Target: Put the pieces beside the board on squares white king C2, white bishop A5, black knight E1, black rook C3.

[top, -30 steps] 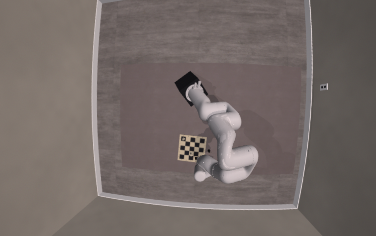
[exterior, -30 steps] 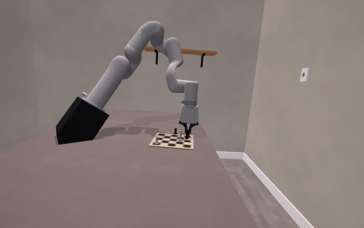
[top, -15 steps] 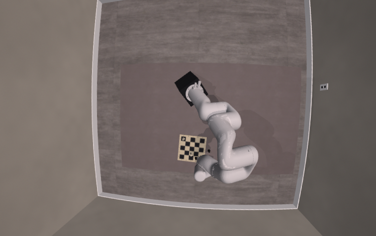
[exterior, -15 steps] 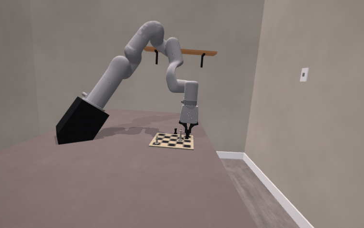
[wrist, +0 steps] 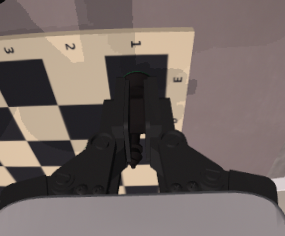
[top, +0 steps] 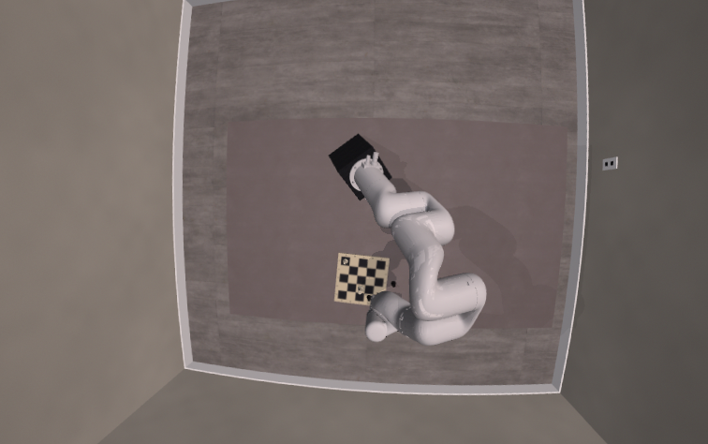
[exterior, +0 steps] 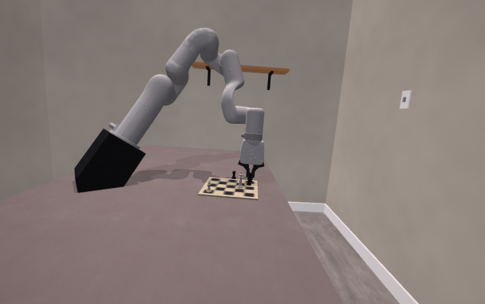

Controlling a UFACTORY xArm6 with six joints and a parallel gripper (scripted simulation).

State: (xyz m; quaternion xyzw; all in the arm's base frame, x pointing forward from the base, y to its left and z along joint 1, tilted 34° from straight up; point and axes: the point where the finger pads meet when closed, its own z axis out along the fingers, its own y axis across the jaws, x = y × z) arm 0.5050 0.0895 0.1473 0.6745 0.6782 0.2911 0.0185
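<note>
Right now the black piece is 20 mm below my hand. Also, from my hand: white king 80 mm to the right, 30 mm behind; then chessboard 80 mm to the right, 70 mm behind, 40 mm below; then white bishop 170 mm to the right, 140 mm behind, 10 mm below.
</note>
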